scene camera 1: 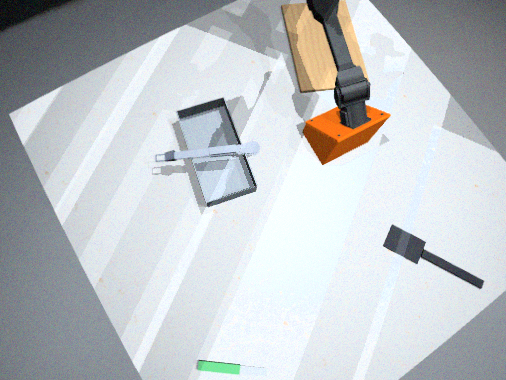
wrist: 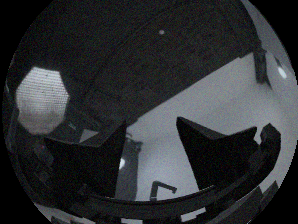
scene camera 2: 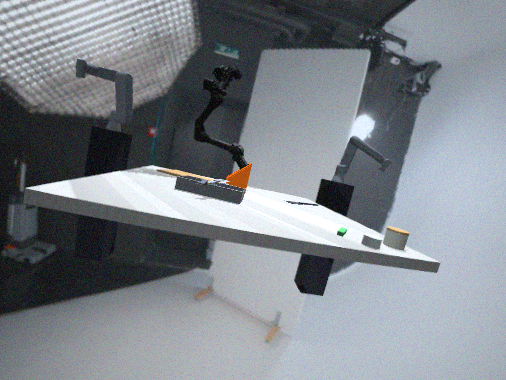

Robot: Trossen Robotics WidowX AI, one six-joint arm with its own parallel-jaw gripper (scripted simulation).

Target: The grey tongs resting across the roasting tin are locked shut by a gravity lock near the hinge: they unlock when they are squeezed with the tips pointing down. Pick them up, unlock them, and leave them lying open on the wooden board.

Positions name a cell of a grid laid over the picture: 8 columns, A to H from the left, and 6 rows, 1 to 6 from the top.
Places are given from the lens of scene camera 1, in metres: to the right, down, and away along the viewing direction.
dark spatula (scene camera 1: G4): 0.45, 0.16, 1.06
roasting tin (scene camera 1: D3): -0.09, -0.04, 1.09
